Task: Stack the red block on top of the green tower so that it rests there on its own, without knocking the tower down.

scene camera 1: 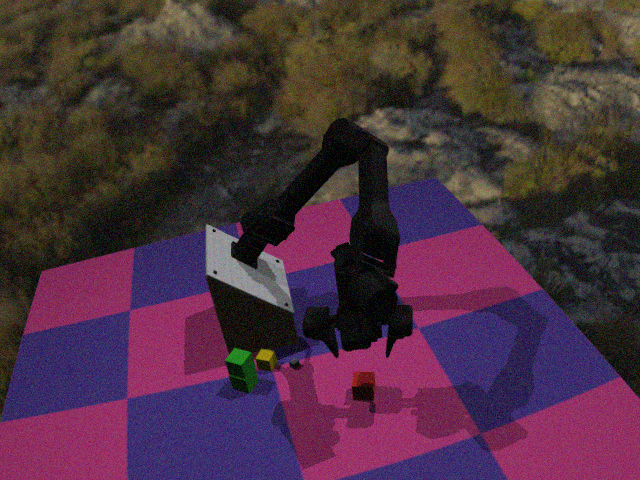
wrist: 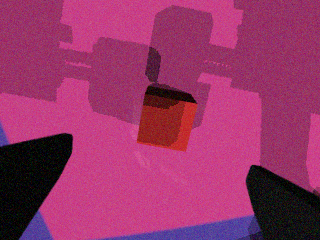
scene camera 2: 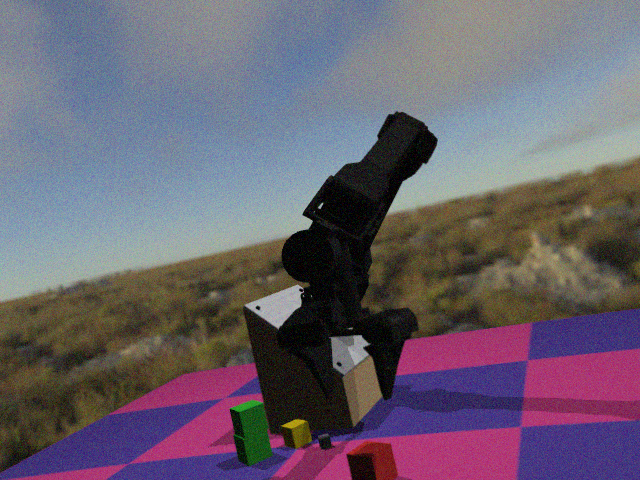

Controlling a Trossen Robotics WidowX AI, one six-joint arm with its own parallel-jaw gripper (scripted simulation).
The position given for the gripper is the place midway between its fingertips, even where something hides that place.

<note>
The gripper point(scene camera 2: 358, 398) is open, holding nothing. Also in view: a red block point(wrist: 167, 116).
The gripper also shows in scene camera 1 point(scene camera 1: 362, 356) and in the wrist view point(wrist: 162, 159).
</note>
